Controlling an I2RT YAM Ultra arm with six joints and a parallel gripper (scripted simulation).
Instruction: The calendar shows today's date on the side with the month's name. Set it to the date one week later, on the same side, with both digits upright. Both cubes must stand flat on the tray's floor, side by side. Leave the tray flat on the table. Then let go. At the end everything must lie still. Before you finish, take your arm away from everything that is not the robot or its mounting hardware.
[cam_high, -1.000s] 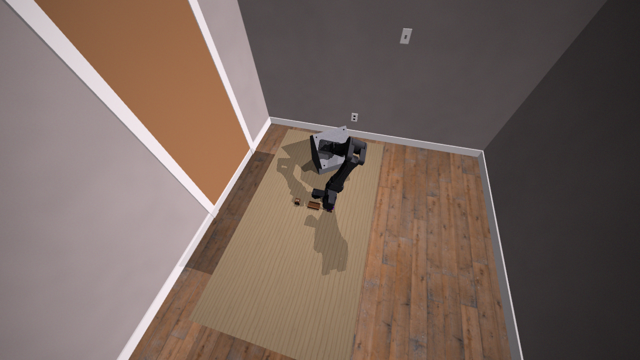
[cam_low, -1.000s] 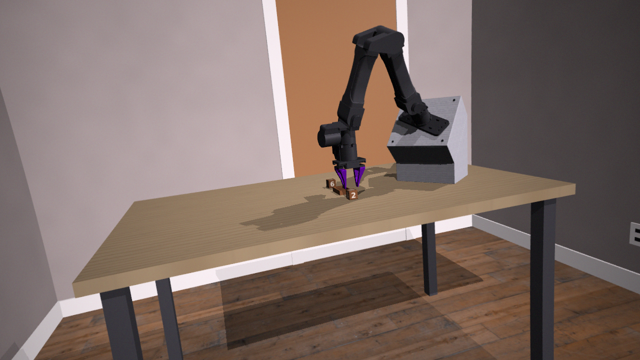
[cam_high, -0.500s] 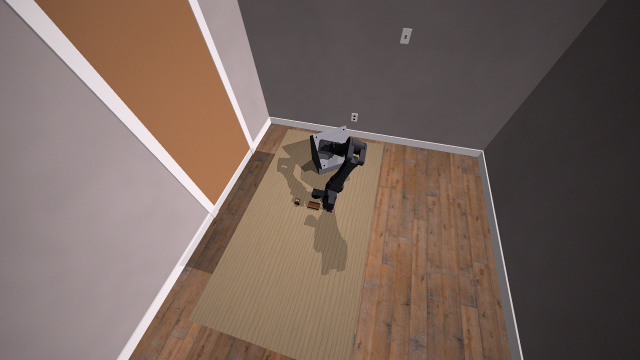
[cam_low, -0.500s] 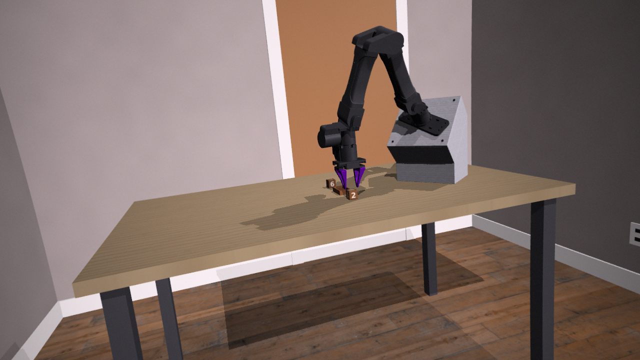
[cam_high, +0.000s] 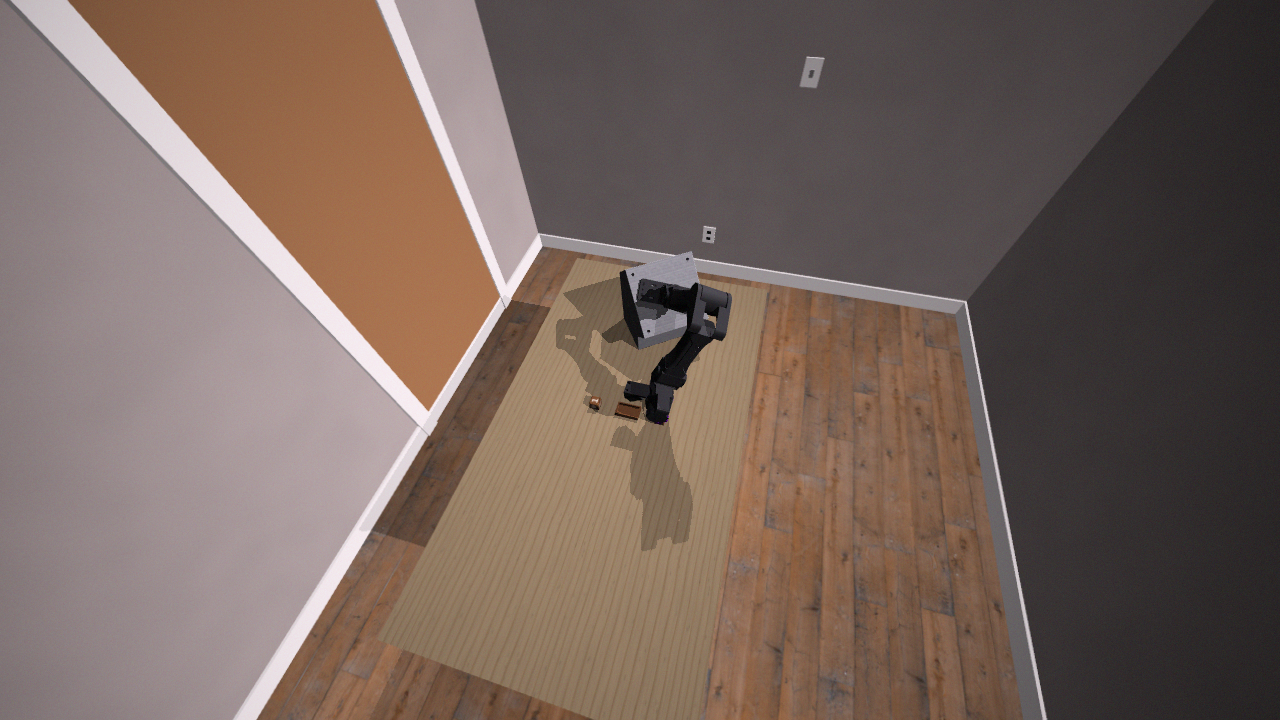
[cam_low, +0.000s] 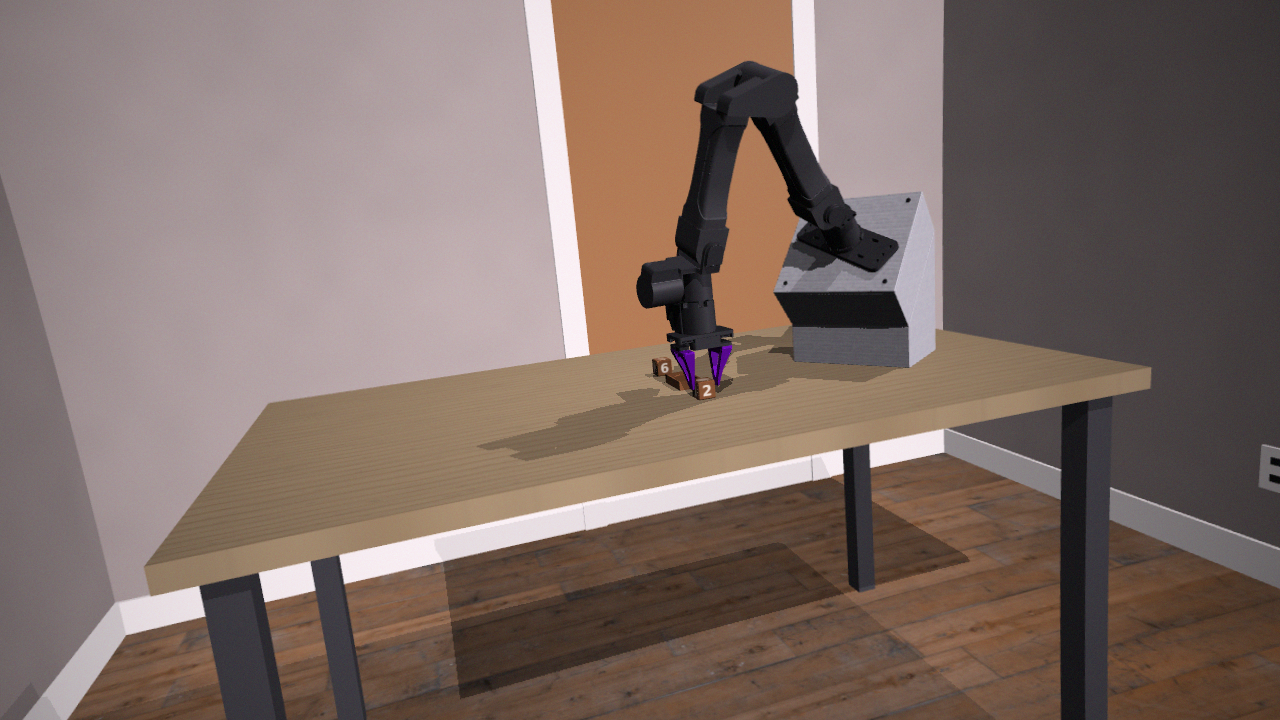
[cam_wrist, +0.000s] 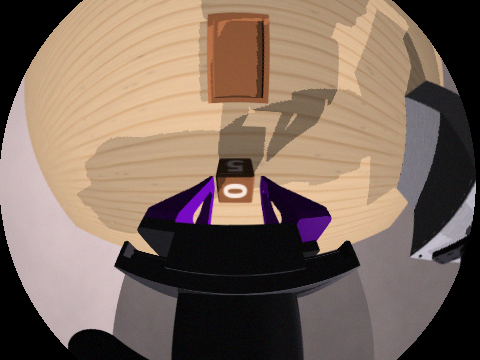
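Now: the brown tray 110 mm to the right of my hand and 20 mm below it.
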